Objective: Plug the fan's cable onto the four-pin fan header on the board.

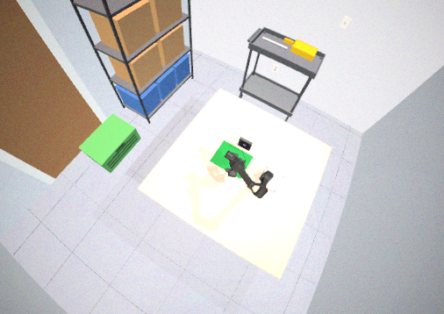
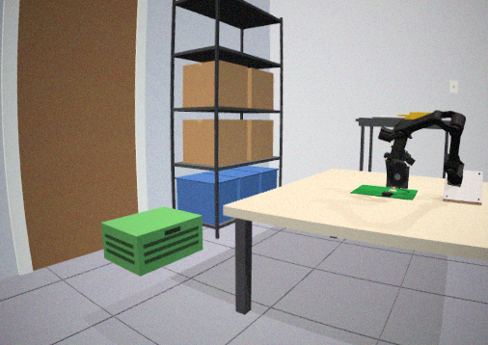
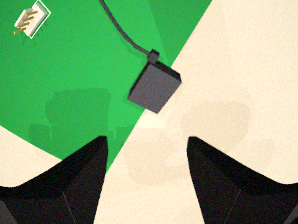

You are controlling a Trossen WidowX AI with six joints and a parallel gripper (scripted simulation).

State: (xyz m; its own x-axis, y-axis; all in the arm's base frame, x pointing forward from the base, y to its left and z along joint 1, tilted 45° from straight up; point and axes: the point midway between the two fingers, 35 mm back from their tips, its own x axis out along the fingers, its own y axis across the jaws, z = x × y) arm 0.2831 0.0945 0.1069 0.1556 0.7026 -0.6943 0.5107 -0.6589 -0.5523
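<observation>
Now: gripper tip 10 mm short of the dark grey fan plug and 80 mm above it. From my gripper tip the other things lie so: black fan 20 mm ahead, 270 mm to the right, 30 mm below; then green board 40 mm ahead, 110 mm to the right, 100 mm below.
</observation>
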